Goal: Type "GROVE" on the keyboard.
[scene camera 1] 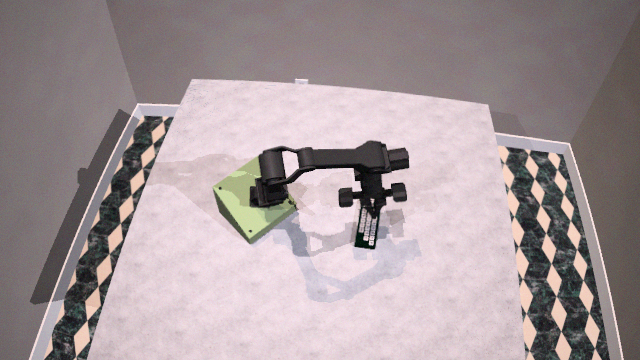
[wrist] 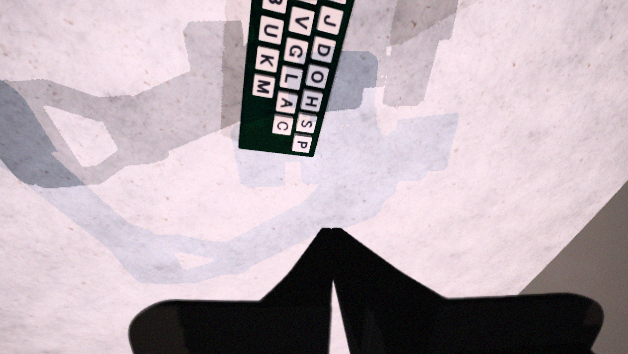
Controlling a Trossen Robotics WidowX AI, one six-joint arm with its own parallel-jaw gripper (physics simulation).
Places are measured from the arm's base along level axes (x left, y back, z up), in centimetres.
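Pixels of known places: gripper, between the fingertips: [scene camera 1: 374, 218] [wrist: 330, 237]; arm's base, origin of its link: [scene camera 1: 259, 197].
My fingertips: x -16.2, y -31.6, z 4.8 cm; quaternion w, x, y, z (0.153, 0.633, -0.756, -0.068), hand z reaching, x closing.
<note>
Ahead of a thing's pixels: the offset from my fingertips to its middle. Level surfaces: height alone.
The keyboard {dy -1.2, dx +6.8, dz -12.2 cm} [scene camera 1: 367, 235] [wrist: 262, 117] is a narrow dark green board with white lettered keys, lying on the table. In the wrist view the G key {dy -0.7, dx +5.5, dz -11.6 cm} [wrist: 296, 51], the O key {dy -1.9, dx +3.6, dz -11.6 cm} [wrist: 317, 76] and the V key {dy -1.3, dx +7.2, dz -11.6 cm} [wrist: 301, 21] show; the R and E keys do not show there. The near end of the board has the P key {dy -0.1, dx -1.5, dz -11.6 cm} [wrist: 301, 143] at its corner. My gripper [scene camera 1: 374, 215] [wrist: 330, 237] is shut and empty. In the scene view its tips appear over the keyboard, hiding part of it; their height above the keys is hard to tell.
The arm stands on a green wedge-shaped base [scene camera 1: 240, 210] left of the keyboard on the pale table {dz -13.0 cm} [scene camera 1: 225, 300]. Arm shadows fall across the table around the keyboard. A small white block [scene camera 1: 301, 81] shows at the table's back edge.
</note>
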